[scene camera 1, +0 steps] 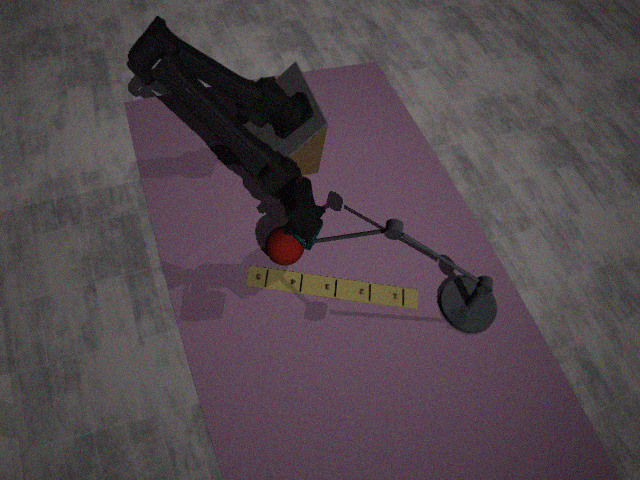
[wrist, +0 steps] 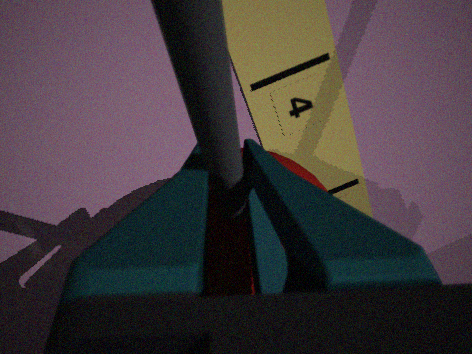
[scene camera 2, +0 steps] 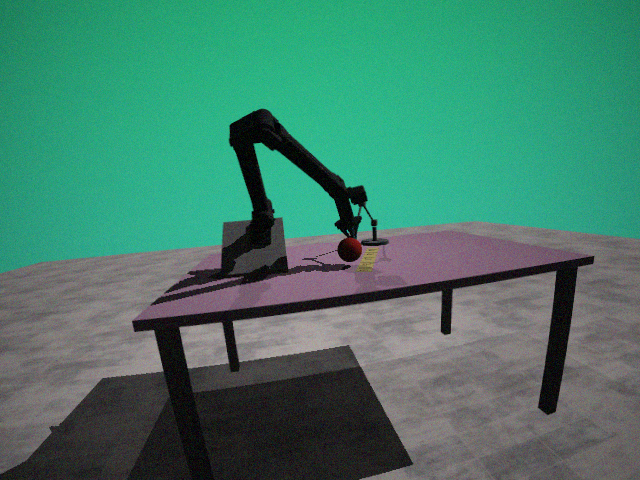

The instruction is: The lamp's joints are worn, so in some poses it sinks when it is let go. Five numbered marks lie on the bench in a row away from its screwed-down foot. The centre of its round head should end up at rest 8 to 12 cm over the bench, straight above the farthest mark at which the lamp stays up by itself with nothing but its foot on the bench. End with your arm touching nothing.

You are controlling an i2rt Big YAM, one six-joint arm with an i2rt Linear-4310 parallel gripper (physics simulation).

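Places are measured from the arm's base along level axes (x ahead, y left, z up), in metres.
Pixels of known places: gripper, fingertip midpoint: (scene camera 1: 309,247) (wrist: 225,153); arm's base at its link origin: (scene camera 1: 294,116) (scene camera 2: 261,233).
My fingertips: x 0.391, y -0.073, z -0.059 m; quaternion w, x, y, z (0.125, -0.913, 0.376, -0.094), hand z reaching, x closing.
For each thing: its middle in the pictures, then the offset to it from my fingertips. "*": a spot on its surface instead. Level surfaces: height alone.
- lamp's round red head at a spot on its surface: (wrist: 300,171) * dx +0.014, dy -0.036, dz -0.017 m
- yellow strip at the middle of its body: (scene camera 1: 333,287) (scene camera 2: 369,257) dx +0.081, dy +0.052, dz -0.091 m
- lamp's thin rod at the middle of its body: (wrist: 212,111) (scene camera 1: 322,239) (scene camera 2: 354,230) dx +0.012, dy +0.025, dz +0.044 m
- elbow joint at a spot on its surface: (scene camera 1: 393,228) * dx +0.096, dy +0.144, dz +0.177 m
- round grey foot at a spot on its surface: (scene camera 1: 473,315) * dx +0.261, dy +0.382, dz -0.076 m
- pink bench at its surface level: dz -0.091 m
The lamp's round red head (scene camera 1: 284,246) (scene camera 2: 349,249) (wrist: 300,171) hangs above the bench, on the arm's side of the yellow strip (scene camera 1: 317,282) (scene camera 2: 368,257) (wrist: 275,30), level with marks 4 and 5 in scene view 1. My gripper (scene camera 1: 310,242) (scene camera 2: 355,233) (wrist: 225,153) is shut on the lamp's thin rod (scene camera 1: 351,236) (wrist: 207,75) right beside the head. The rod runs to the elbow joint (scene camera 1: 393,228), and a second rod slopes down to the round grey foot (scene camera 1: 473,315) (scene camera 2: 381,241). In the wrist view the fingers hide most of the head.
The arm's base block (scene camera 1: 309,150) (scene camera 2: 273,242) stands on the pink bench (scene camera 1: 372,392) (scene camera 2: 465,258), on the far side of the strip in scene view 1. The arm reaches over the bench from it. Shadows of arm and lamp fall across the bench and strip.
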